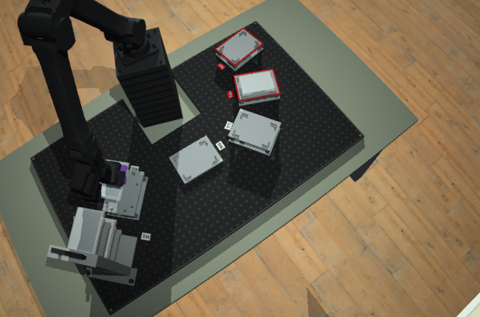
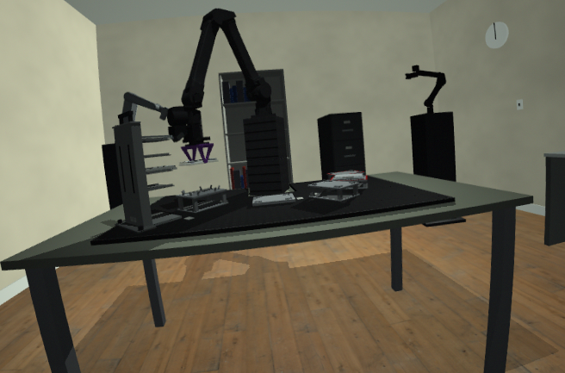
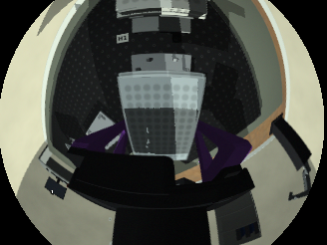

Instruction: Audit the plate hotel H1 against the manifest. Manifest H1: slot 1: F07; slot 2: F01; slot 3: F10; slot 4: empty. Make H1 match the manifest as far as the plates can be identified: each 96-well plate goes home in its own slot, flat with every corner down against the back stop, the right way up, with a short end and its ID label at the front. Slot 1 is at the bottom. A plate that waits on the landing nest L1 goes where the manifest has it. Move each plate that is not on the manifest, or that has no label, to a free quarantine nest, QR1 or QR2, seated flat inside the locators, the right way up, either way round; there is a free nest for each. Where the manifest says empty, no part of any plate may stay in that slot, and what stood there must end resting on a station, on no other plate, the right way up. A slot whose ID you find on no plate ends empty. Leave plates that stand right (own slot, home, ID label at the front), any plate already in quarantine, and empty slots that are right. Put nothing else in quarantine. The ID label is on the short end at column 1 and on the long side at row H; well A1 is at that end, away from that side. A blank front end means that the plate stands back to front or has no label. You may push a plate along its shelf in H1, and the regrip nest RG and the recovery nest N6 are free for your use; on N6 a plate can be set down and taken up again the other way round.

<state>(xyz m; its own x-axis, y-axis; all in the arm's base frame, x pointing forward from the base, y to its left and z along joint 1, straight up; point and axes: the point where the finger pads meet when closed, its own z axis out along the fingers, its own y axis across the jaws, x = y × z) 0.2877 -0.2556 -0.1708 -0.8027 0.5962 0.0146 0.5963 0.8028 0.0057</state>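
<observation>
Now: the regrip nest RG 13 cm below my hand. From my hand the other things lie so: plate hotel H1 (22 cm ahead, 16 cm to the right, 2 cm below); then recovery nest N6 (28 cm to the left, 18 cm below); then grey 96-well plate (15 cm ahead, 11 cm to the right, 10 cm above).
</observation>
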